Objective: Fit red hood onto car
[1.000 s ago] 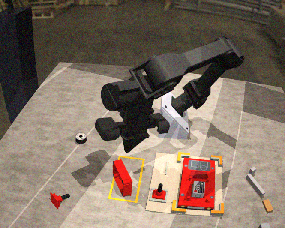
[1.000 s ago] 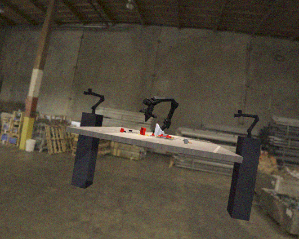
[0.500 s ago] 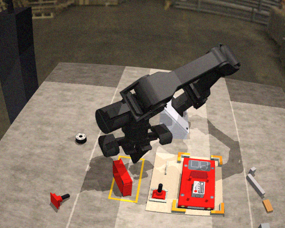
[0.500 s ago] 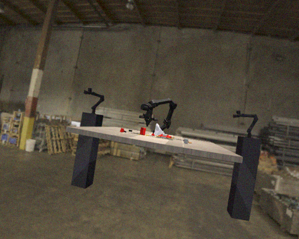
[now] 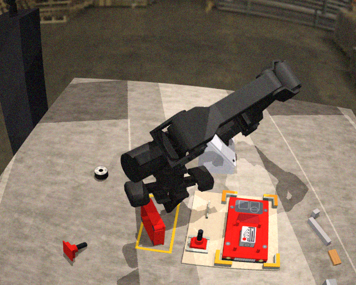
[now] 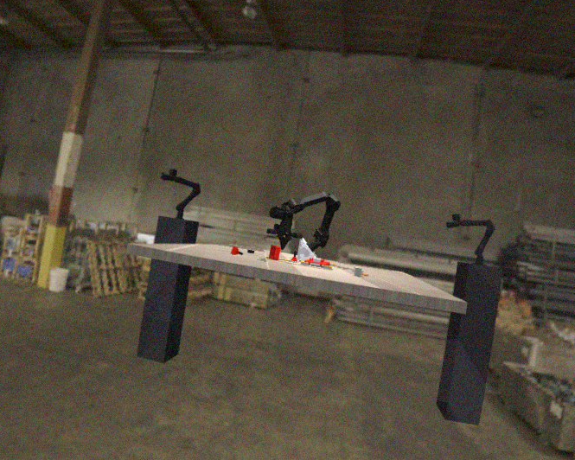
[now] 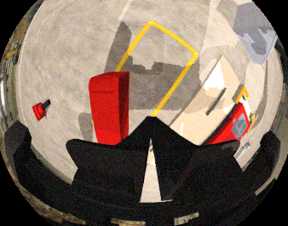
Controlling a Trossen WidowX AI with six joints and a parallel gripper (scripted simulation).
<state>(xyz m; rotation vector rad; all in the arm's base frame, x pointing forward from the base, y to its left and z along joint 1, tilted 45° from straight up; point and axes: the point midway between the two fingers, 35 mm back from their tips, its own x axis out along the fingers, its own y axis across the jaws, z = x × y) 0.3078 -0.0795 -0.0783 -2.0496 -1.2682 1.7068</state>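
The red hood lies 2 cm ahead of my gripper tip, 3 cm to the right of it and 2 cm below it. From my gripper tip the other things lie so: grey engine block: 4 cm ahead, 20 cm to the left, 3 cm below.
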